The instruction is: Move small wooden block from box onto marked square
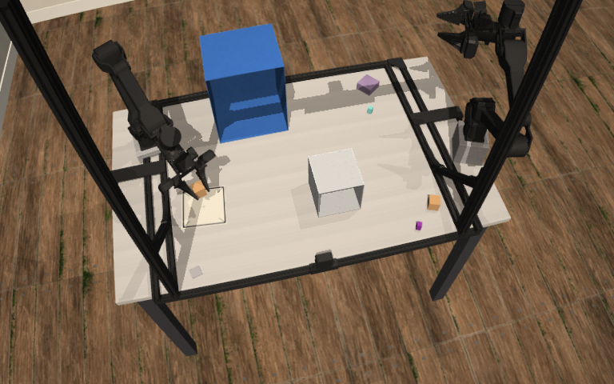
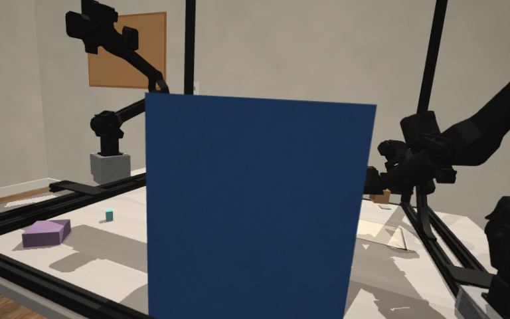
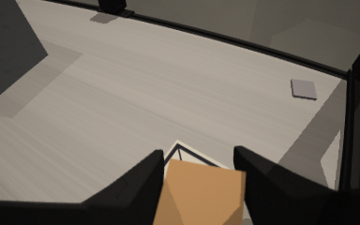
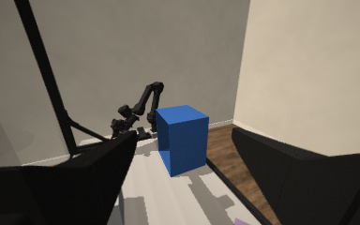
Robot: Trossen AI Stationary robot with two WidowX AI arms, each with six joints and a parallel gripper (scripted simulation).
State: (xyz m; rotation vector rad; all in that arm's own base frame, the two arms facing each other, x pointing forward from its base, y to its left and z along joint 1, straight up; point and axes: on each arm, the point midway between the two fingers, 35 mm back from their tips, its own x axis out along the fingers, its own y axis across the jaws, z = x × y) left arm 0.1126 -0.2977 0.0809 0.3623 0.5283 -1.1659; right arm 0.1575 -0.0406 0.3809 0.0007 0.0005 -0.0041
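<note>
Right now the marked square is 120 mm below my left hand. The rest, counted from my left hand: box back wall: 480 mm ahead, 80 mm to the right, 30 mm above; then teal cube: 530 mm to the right, 400 mm ahead, 110 mm below; then box roof: 380 mm ahead, 170 mm above, 110 mm to the right.
</note>
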